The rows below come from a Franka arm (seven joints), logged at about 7 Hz.
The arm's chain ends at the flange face. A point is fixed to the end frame.
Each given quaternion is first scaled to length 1.
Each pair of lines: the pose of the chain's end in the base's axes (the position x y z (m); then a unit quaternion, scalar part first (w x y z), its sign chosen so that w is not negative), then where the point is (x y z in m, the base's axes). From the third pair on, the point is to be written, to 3 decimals.
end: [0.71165 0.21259 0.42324 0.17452 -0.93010 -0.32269 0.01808]
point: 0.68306 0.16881 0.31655
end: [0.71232 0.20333 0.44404 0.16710 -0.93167 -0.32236 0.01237]
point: 0.68522 0.15850 0.33740
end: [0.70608 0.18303 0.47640 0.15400 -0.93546 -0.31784 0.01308]
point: 0.679 0.136 0.371
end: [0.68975 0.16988 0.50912 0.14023 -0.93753 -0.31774 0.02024]
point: 0.662 0.119 0.405
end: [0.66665 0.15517 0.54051 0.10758 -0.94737 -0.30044 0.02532]
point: 0.638 0.099 0.440
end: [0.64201 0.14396 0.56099 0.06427 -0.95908 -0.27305 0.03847]
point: 0.610 0.080 0.466
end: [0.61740 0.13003 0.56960 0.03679 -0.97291 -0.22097 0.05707]
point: 0.576 0.063 0.480
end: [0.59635 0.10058 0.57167 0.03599 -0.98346 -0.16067 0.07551]
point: 0.544 0.038 0.485
